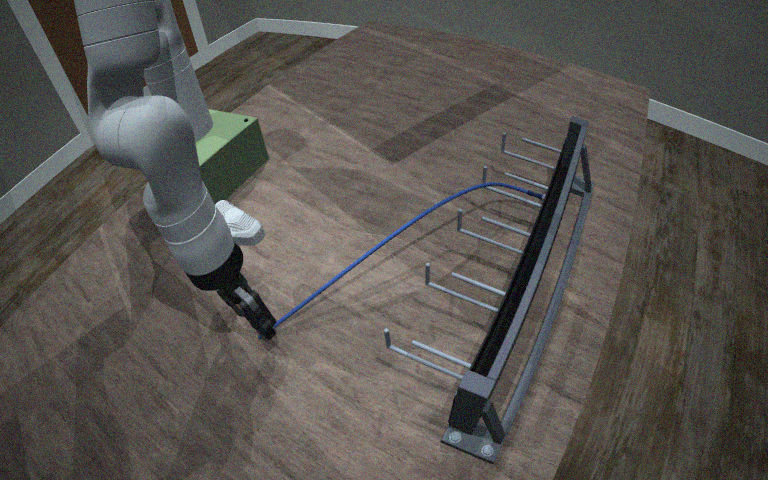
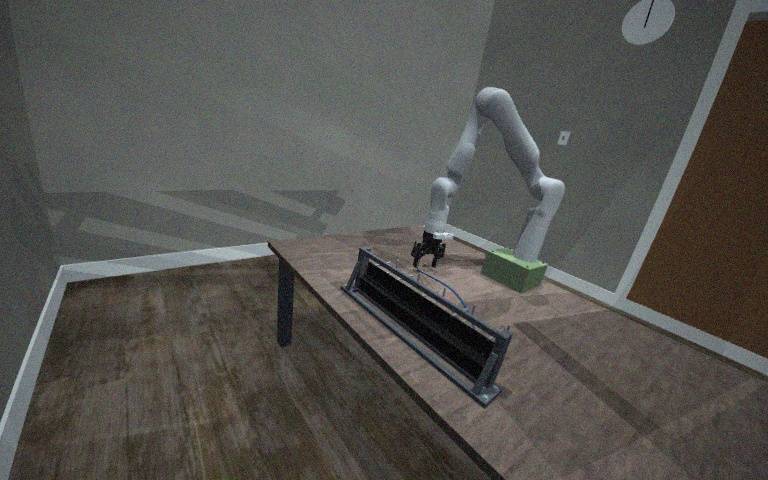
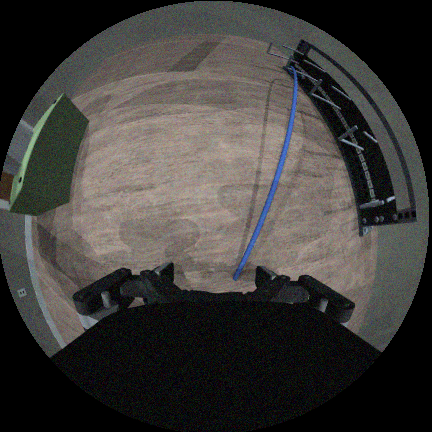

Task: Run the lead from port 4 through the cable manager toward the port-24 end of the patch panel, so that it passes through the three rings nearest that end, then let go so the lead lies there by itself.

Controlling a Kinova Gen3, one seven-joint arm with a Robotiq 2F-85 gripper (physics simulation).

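Observation:
A blue lead (image 1: 384, 240) (image 2: 451, 290) (image 3: 278, 177) runs from a port near the far end of the black patch panel (image 1: 477, 385) (image 2: 425, 314) (image 3: 374, 177) out across the wooden table. It arches above the cable manager's second ring from the far end (image 1: 514, 195), clear of the three rings towards the near end (image 1: 425, 356) (image 1: 461, 291) (image 1: 490, 234). Its free tip lies on the table. My gripper (image 1: 266, 330) (image 2: 428, 258) (image 3: 214, 274) is open and low over the table. The lead's tip sits between the spread fingers, close to the right one.
The arm's green base block (image 1: 229, 150) (image 2: 514, 269) (image 3: 48, 160) stands at the table's back left. The cable manager's ring prongs stick out from the panel towards the arm. The table edge (image 2: 374, 350) runs just behind the panel.

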